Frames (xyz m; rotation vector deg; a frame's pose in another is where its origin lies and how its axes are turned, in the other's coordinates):
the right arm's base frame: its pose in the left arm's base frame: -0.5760 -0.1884 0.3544 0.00 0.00 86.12
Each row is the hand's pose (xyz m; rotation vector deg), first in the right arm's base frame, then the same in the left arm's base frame.
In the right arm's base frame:
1: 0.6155 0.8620 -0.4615 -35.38 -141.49 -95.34
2: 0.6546 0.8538 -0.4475 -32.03 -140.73 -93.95
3: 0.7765 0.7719 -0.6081 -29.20 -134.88 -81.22
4: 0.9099 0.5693 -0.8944 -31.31 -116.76 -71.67
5: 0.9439 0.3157 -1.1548 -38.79 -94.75 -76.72
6: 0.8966 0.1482 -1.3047 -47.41 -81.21 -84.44
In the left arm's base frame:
1: -1.3944 0.4840 -0.1071 58.52 -105.48 -52.66
2: -1.3835 0.5225 -0.0931 60.44 -103.68 -50.42
3: -1.2936 0.6386 -0.2537 61.19 -102.46 -34.76
4: -1.0824 0.7579 -0.5400 51.11 -95.92 -16.14
5: -0.8271 0.7747 -0.8004 32.73 -86.18 -12.06
6: -0.6632 0.7162 -0.9503 18.49 -81.50 -16.08

